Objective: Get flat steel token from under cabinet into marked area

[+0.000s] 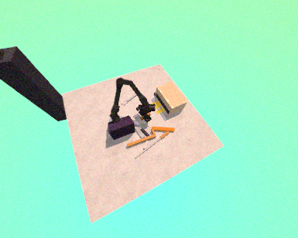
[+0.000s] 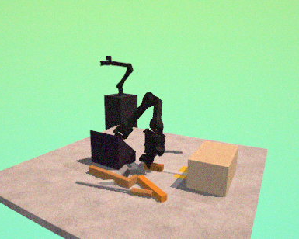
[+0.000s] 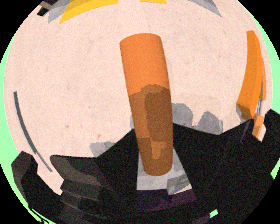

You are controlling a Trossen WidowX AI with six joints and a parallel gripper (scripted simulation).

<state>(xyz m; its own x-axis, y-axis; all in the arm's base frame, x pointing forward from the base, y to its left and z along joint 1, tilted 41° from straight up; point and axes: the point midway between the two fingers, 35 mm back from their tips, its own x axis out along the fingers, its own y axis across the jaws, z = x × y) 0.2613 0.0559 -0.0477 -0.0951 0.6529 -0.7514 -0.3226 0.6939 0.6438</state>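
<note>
Now: gripper tip 130 mm to the left of the dark-handled tool, 50 mm past it and 10 mm below it. Also, from my gripper tip: orange bar (180 mm to the right, 150 mm ahead, 10 mm above).
</note>
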